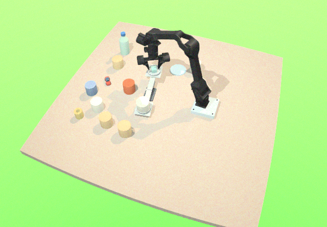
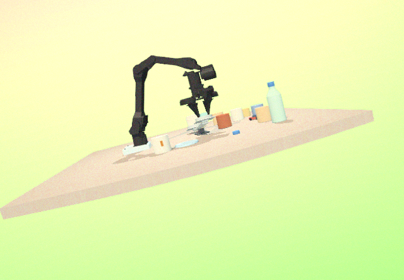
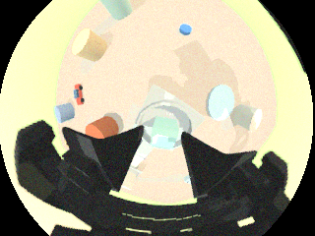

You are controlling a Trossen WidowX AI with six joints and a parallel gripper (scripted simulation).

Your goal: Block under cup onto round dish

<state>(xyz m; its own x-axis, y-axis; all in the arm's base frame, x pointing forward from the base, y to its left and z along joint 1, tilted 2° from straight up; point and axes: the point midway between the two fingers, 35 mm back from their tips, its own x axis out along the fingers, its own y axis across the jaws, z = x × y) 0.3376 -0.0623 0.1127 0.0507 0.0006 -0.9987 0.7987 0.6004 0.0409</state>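
My gripper tip is now 90 mm past the round dish, 150 mm to the left of it and 80 mm above it. Round my gripper tip: pale green block: right at my gripper tip; then blue cap: 120 mm ahead, 200 mm to the right, 80 mm below; then orange cylinder: 90 mm ahead, 160 mm to the left, 50 mm below.
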